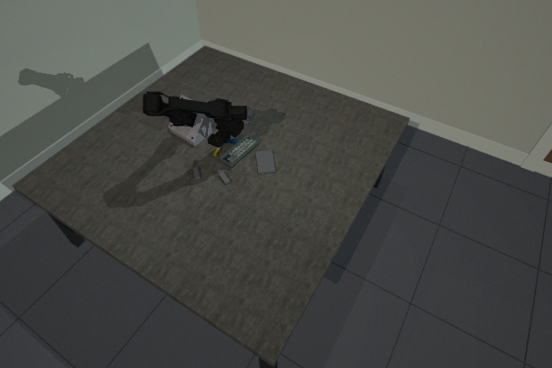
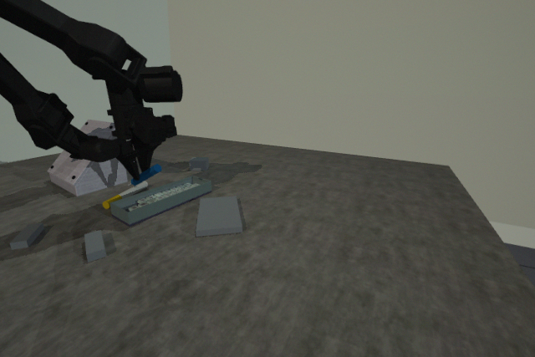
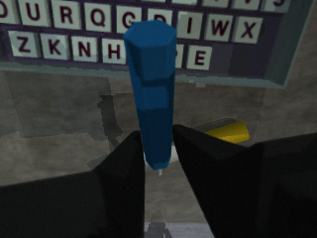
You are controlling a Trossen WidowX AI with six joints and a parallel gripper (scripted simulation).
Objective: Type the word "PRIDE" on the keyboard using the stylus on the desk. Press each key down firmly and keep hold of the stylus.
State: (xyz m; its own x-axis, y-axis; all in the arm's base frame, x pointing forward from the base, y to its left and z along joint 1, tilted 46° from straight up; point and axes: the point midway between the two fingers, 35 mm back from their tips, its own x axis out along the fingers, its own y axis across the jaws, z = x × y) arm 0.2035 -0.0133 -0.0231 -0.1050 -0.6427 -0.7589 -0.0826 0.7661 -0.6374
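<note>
Right now my gripper tip is 30 mm past the yellow-and-white pen, 30 mm to the left of it and 40 mm above it. Round my gripper tip: flat grey slab (190 mm ahead, 20 mm to the left, 40 mm below); then blue stylus (10 mm behind, 10 mm below).
</note>
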